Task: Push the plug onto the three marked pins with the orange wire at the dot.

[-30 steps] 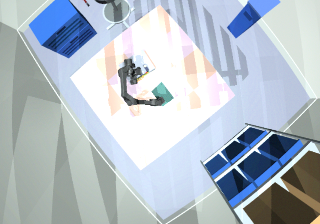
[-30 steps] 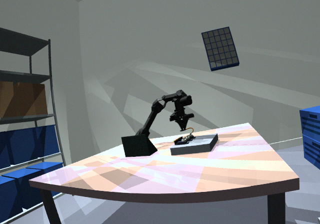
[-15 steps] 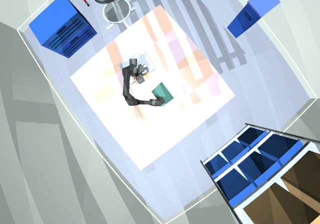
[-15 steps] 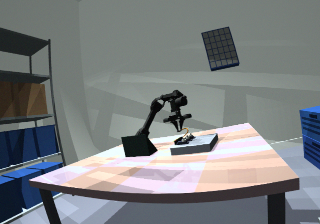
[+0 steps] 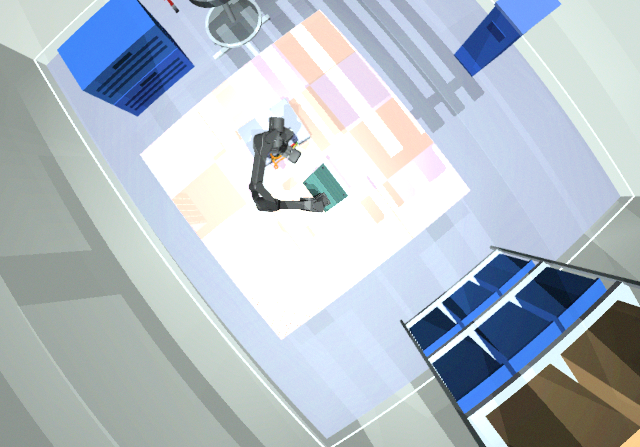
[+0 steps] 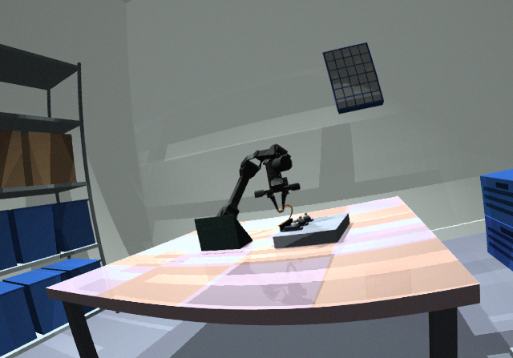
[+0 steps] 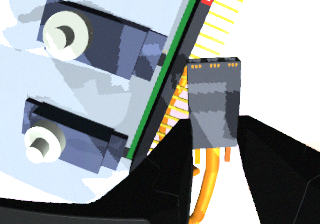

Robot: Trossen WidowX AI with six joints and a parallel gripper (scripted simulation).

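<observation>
Right now my gripper tip is 5 cm to the left of the red band, 5 cm above it and 2 cm short of it. Also, from my gripper tip: grey holder (17 cm ahead, 10 cm below); white dot (5 cm below, 4 cm to the right, 2 cm ahead).
</observation>
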